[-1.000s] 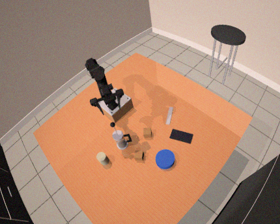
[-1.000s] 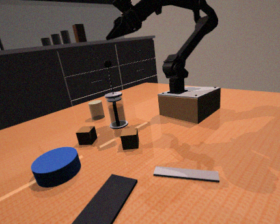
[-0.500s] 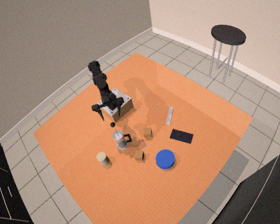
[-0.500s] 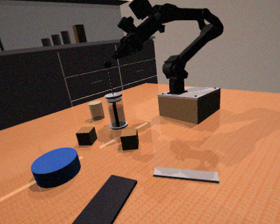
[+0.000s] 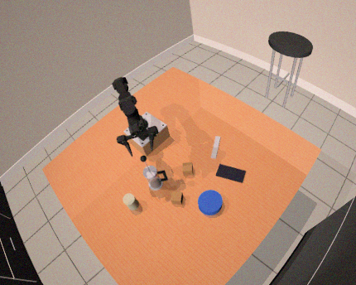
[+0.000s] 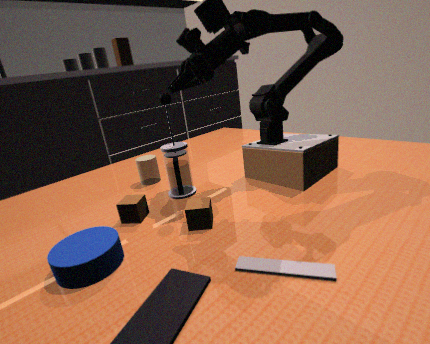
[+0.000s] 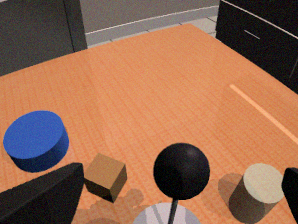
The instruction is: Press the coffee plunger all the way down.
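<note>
My gripper tip is 2 cm short of the coffee press, 1 cm to the right of it and 15 cm above it. Round my gripper tip: white bar 10 cm ahead, 38 cm to the left, 27 cm below.
</note>
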